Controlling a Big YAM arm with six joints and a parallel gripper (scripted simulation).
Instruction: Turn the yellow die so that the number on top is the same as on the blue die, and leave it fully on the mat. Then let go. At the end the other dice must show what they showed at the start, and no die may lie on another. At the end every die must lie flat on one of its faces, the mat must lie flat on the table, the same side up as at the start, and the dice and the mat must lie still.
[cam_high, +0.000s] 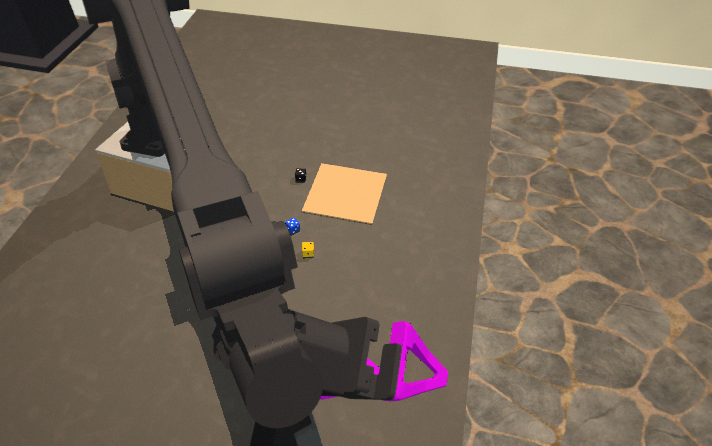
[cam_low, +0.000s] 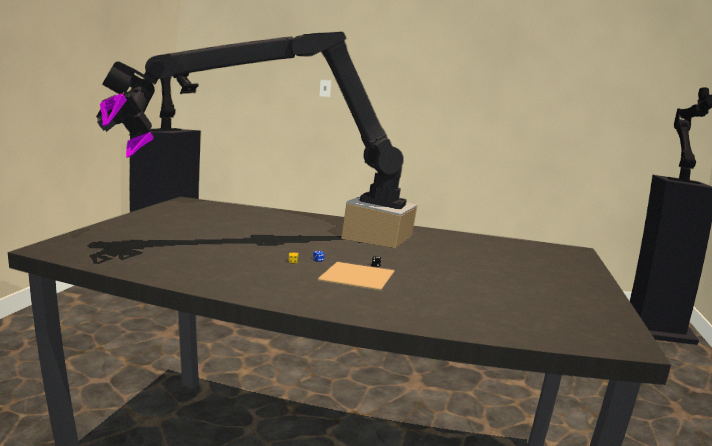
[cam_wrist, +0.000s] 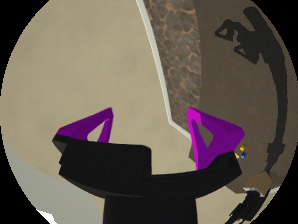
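Now: hand 350 mm to the right of the yellow die, 270 mm above it and 230 mm past it. From my hand the other things lie so: orange mat (510 mm to the left, 280 mm below, 200 mm behind); blue die (390 mm to the left, 280 mm behind, 270 mm below); black die (530 mm to the left, 300 mm behind, 270 mm below).
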